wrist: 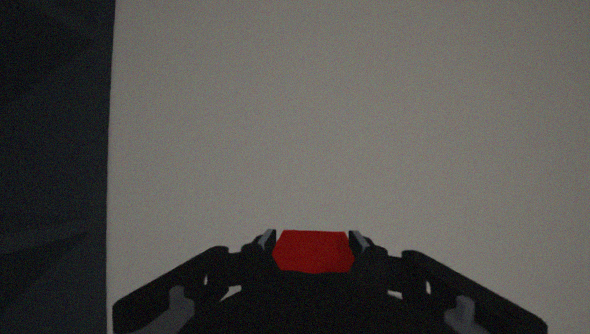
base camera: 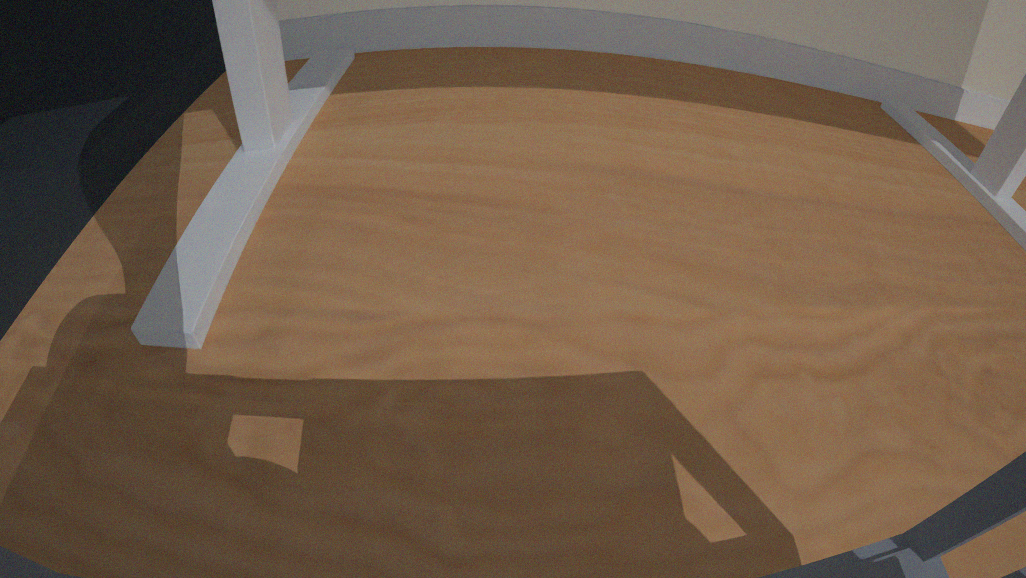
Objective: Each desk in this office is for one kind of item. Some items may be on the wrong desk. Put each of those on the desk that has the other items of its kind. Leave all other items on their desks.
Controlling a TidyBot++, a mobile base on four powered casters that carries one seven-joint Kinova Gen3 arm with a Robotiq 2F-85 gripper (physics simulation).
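Frame: origin at the arm's base, x down, y right, z back, level; metres.
Seen in the pictures: gripper, fingertip midpoint: [wrist: 312, 241].
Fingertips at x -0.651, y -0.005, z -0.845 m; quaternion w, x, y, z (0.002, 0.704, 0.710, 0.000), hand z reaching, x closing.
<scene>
Pixels of each thing's top centre, then the offset from my fingertips to it. "*": a spot on its surface instead. Level surfaces: height alone.
- red block, middle of its top: [wrist: 312, 248] dx +0.002, dy +0.001, dz +0.009 m
- white desk leg, surface spot: [base camera: 252, 78] * dx +0.916, dy -0.265, dz +0.141 m
- long foot, surface spot: [base camera: 222, 215] * dx +1.022, dy -0.278, dz +0.281 m
- second leg, surface spot: [base camera: 1005, 154] * dx +0.948, dy +0.943, dz +0.173 m
- wooden floor, its level: dx +1.047 m
My gripper [wrist: 312, 241] is shut on a red block [wrist: 314, 254] in the wrist view, low in the middle, with one fingertip at each side of the block. Behind them is a plain beige-grey surface that looks like the wall [wrist: 350, 110]. In the base camera view, a white desk leg [base camera: 252, 78] stands on a long foot [base camera: 222, 215] at the left, and a second leg [base camera: 1005, 154] shows at the right edge. The desk's top and any items on it do not show in either view.
A dark cabinet or shelf [wrist: 52, 150] [base camera: 71, 57] stands along the left side. A wall with a pale baseboard [base camera: 516, 30] runs behind the desk legs. The wooden floor [base camera: 545, 236] lies between the legs, with shadows on its near part. Grey parts of the base [base camera: 962, 513] show at the bottom right.
</scene>
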